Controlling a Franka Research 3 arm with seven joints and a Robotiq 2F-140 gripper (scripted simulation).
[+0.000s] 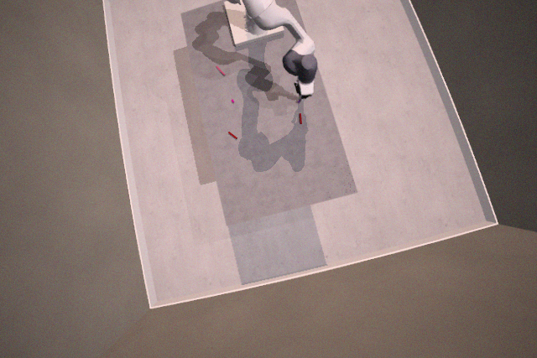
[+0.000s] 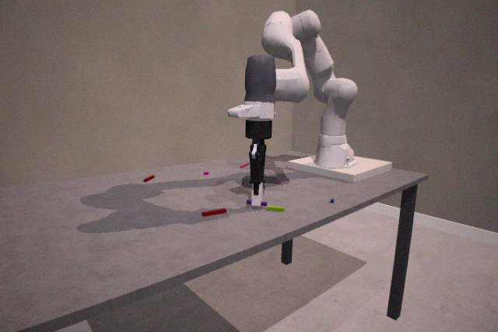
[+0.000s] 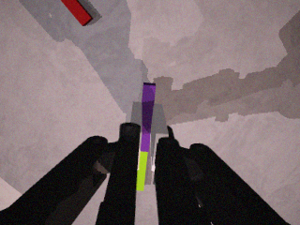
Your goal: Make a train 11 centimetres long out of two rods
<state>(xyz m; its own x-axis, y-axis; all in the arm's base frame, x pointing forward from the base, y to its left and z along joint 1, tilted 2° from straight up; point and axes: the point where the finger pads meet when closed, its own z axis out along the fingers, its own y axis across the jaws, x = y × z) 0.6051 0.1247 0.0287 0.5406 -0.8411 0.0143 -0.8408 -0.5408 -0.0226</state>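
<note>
The purple rod is 30 mm below my hand. From my hand the other things lie so: red rod 120 mm ahead, 40 mm to the right, 40 mm below; blue rod 220 mm behind, 120 mm to the left, 40 mm below; lime rod 30 mm behind, 50 mm to the left, 40 mm below.
</note>
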